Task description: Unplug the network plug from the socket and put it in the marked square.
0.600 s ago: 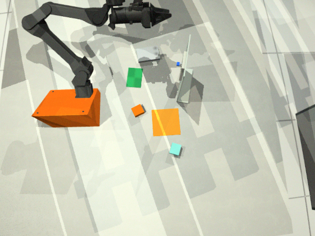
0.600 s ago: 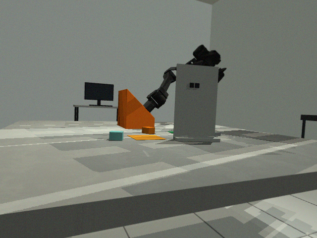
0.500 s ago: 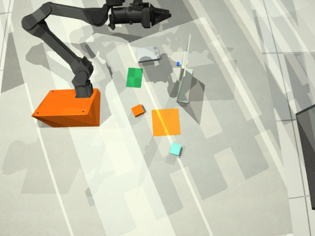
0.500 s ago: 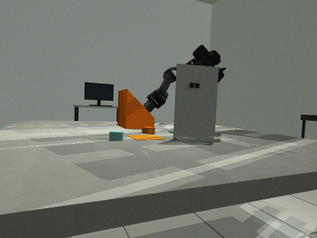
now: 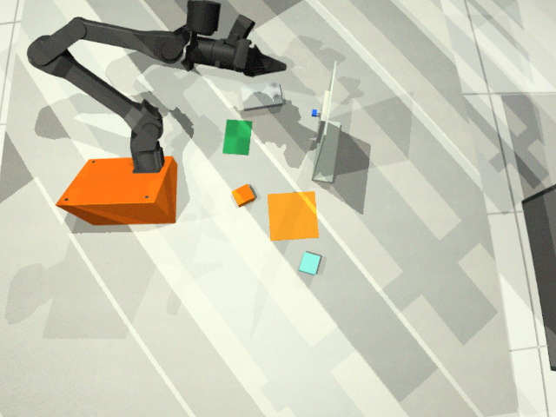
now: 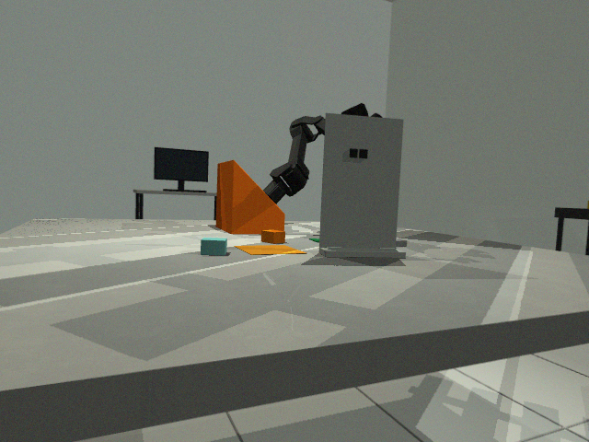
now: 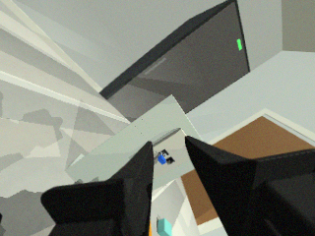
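My gripper tip is 8 cm to the left of the network plug, 7 cm short of it and 5 cm above it. From my gripper tip the other things lie so: flat green patch (26 cm below, 12 cm behind, 5 cm to the right); grey plate (25 cm below, 7 cm to the left, 6 cm behind); grey panel (13 cm below, 9 cm to the right, 9 cm ahead).
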